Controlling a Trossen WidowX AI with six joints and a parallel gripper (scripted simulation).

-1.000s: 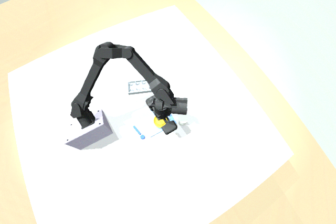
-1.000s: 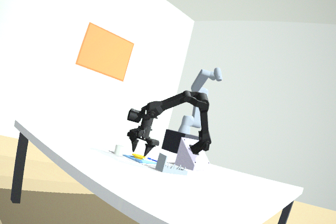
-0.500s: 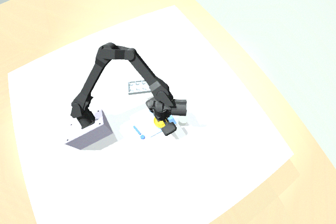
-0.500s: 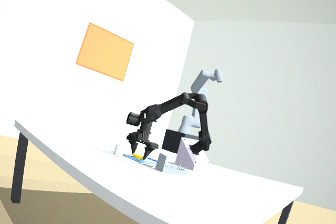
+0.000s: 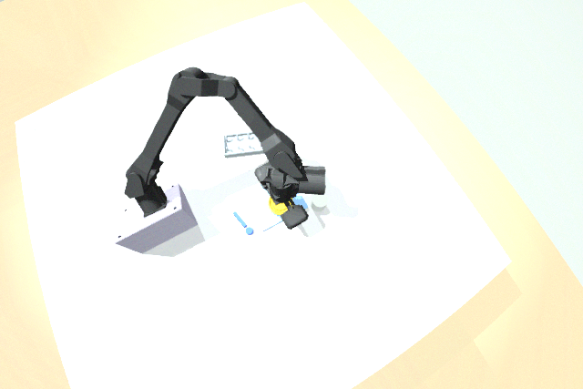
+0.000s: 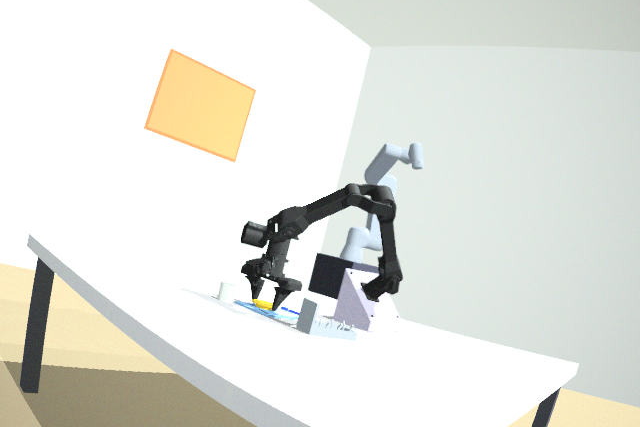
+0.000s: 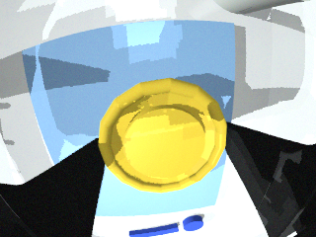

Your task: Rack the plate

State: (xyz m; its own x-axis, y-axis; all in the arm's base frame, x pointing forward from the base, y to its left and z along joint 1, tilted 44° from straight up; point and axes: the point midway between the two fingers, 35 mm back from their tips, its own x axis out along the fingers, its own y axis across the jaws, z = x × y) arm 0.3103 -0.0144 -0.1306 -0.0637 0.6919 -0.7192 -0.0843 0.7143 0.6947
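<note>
The light blue mat is 10 mm behind my gripper tip, 20 mm to the left of it and 10 mm below it. The rest, counted from my gripper tip: yellow plate (10 mm above); then white cup (100 mm ahead, 50 mm to the right, 20 mm above); then blue spoon (120 mm behind, 10 mm to the right).
</note>
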